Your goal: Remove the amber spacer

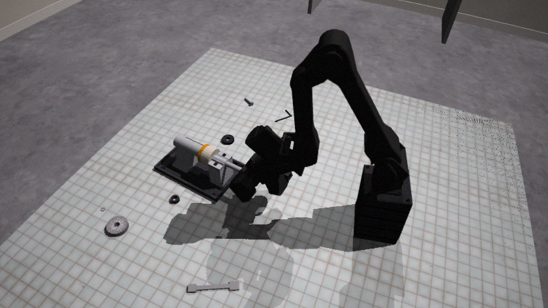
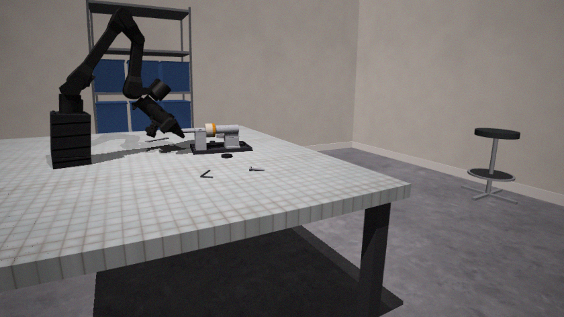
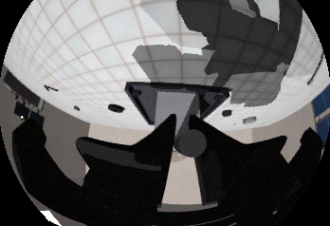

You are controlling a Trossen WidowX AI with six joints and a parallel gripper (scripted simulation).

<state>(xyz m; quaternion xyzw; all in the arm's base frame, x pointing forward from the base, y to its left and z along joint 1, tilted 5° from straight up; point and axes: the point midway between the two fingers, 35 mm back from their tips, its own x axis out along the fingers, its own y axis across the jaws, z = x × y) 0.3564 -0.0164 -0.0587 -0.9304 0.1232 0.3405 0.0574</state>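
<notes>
The grey shaft lies 6 cm ahead of my hand and 2 cm to the right of it. Round my hand: amber spacer (13 cm ahead, 4 cm to the right); then grey disc (29 cm ahead, 21 cm to the left, 7 cm below); then screw (39 cm to the right, 11 cm ahead, 7 cm below).
</notes>
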